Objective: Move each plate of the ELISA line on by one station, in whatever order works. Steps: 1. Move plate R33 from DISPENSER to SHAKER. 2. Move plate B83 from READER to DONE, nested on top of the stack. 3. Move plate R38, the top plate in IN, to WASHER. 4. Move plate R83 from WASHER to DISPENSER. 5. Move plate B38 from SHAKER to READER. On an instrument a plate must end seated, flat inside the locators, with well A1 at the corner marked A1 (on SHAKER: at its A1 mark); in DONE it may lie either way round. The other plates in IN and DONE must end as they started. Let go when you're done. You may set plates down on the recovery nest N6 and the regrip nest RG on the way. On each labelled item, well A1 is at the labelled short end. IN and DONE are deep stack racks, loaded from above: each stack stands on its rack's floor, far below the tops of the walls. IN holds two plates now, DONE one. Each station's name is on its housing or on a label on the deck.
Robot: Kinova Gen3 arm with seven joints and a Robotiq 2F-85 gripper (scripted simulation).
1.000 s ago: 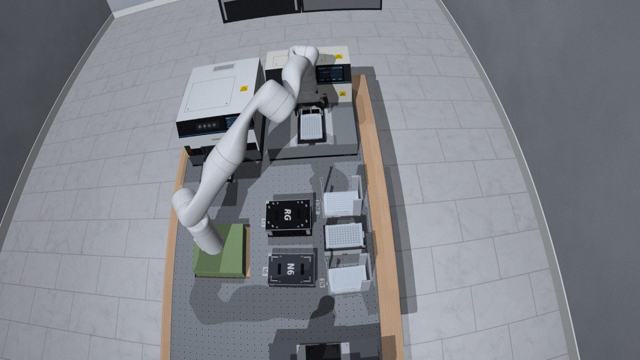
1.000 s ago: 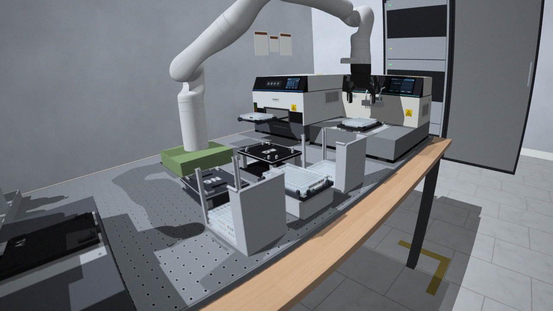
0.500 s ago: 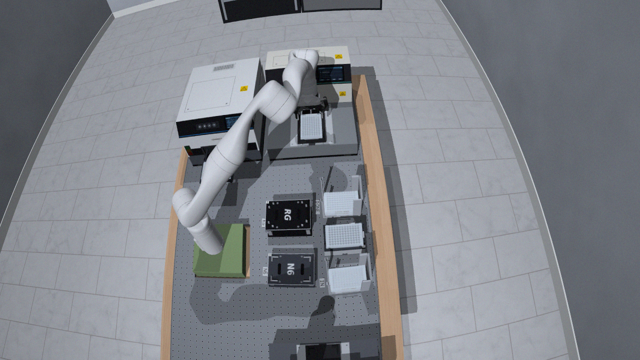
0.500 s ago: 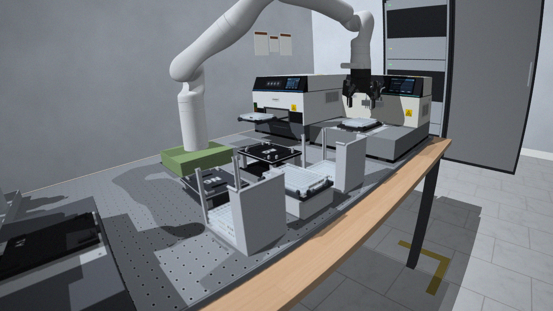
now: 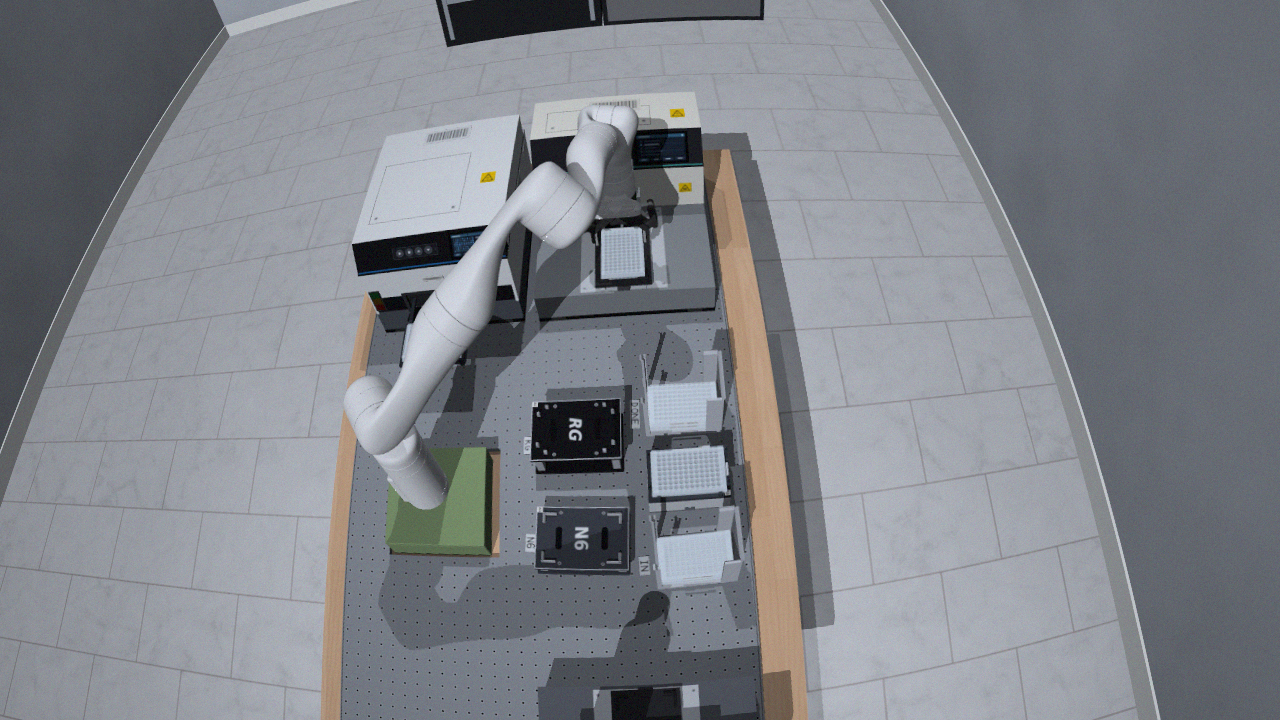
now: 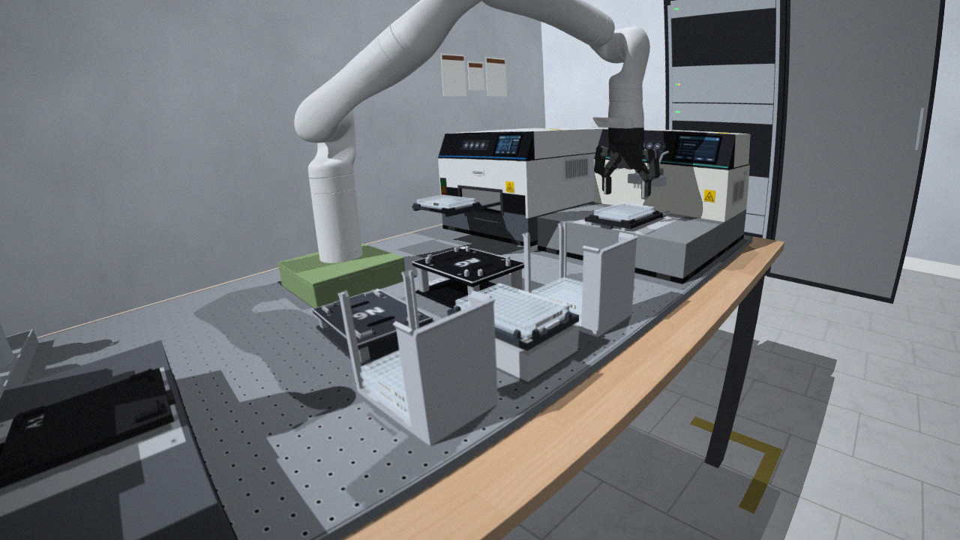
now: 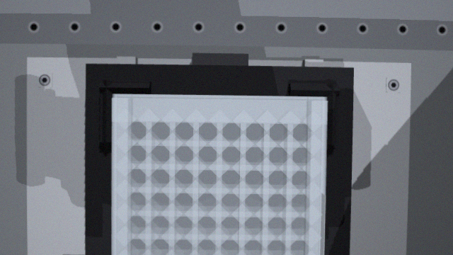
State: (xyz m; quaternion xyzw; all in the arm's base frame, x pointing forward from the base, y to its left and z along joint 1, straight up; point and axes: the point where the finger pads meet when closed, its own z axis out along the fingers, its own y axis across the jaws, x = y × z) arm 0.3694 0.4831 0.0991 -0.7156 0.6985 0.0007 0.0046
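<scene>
Now: the plate R83 40 mm below my hand. Also, from my hand: plate B83: 310 mm to the right, 110 mm below, 110 mm ahead; washer nest: 50 mm below; washer head: 100 mm to the left, 20 mm above.
</scene>
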